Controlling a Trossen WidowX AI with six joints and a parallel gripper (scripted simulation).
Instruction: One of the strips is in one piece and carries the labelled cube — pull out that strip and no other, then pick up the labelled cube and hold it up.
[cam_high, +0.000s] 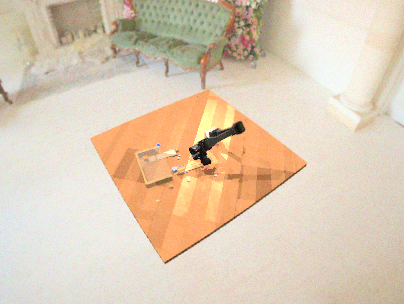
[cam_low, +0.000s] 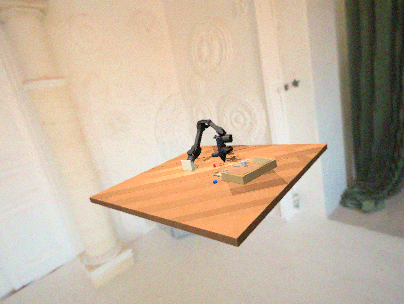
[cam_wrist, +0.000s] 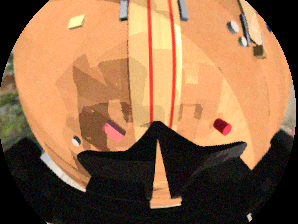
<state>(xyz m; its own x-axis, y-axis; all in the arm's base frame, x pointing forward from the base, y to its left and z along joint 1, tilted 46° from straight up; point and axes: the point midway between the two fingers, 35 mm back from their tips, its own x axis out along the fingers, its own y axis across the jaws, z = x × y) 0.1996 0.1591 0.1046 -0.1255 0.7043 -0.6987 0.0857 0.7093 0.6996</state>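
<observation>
Now: the pale strip 10 cm ahead of my gripper tip and 1 cm to the right of it. From my gripper tip the other things lie so: grey labelled cube: 21 cm ahead, 2 cm to the right, 2 cm above; then small red piece: 2 cm behind, 10 cm to the right, 1 cm above; then small blue piece: 22 cm ahead, 33 cm to the right.
</observation>
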